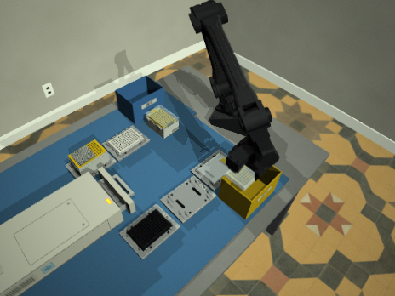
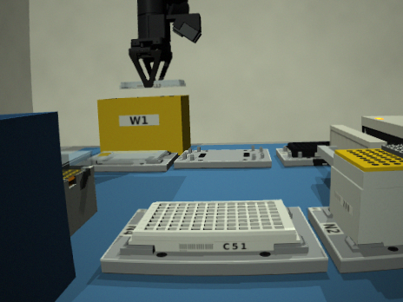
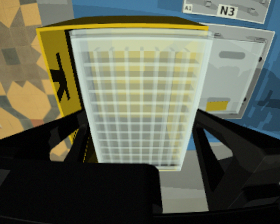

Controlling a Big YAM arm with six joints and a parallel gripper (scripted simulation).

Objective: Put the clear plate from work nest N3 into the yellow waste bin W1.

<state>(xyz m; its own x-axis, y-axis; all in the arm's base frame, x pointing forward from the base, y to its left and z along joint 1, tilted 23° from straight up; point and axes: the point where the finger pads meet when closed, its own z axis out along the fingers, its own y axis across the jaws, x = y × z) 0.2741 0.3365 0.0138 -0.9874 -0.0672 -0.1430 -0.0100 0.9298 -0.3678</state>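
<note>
Right now the yellow waste bin W1 is 2 cm behind my hand, 2 cm to the left of it and 11 cm below it. Also, from my hand: nest N3: 15 cm ahead, 12 cm to the right, 14 cm below; flat lid: 2 cm behind, 14 cm to the right, 13 cm below; clear plate: right at my hand.
</note>
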